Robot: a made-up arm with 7 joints. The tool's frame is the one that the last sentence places.
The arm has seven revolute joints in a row. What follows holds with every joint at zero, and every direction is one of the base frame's. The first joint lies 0.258 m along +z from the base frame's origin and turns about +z. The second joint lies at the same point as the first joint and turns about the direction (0, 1, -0.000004). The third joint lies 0.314 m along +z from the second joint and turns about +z. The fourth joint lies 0.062 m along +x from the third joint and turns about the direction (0, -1, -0.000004). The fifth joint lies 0.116 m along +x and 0.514 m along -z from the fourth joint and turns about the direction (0, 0.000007, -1). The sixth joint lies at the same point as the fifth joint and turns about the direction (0, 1, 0.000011). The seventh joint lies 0.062 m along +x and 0.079 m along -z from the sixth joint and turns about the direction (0, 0.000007, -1). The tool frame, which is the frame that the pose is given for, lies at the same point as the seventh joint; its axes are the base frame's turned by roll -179.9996, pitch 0 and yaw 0 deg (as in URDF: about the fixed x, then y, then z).
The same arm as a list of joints. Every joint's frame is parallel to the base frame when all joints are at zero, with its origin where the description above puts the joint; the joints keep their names.
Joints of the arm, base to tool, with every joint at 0 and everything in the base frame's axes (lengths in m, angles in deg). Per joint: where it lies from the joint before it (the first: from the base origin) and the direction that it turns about. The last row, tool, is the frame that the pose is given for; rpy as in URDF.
joint 1: axis +z xyz 0.0000 0.0000 0.2580
joint 2: axis +y xyz 0.0000 0.0000 0.0000
joint 3: axis +z xyz 0.0000 0.0000 0.3140
joint 4: axis -y xyz 0.0620 0.0000 0.0000
joint 5: axis -z xyz 0.1160 0.0000 -0.5140
joint 6: axis +y xyz 0.0000 0.0000 0.0000
joint 7: axis -z xyz 0.0620 0.0000 -0.0790
tool: xyz 0.0000 0.0000 0.0000 rpy -180.00 0.00 0.00

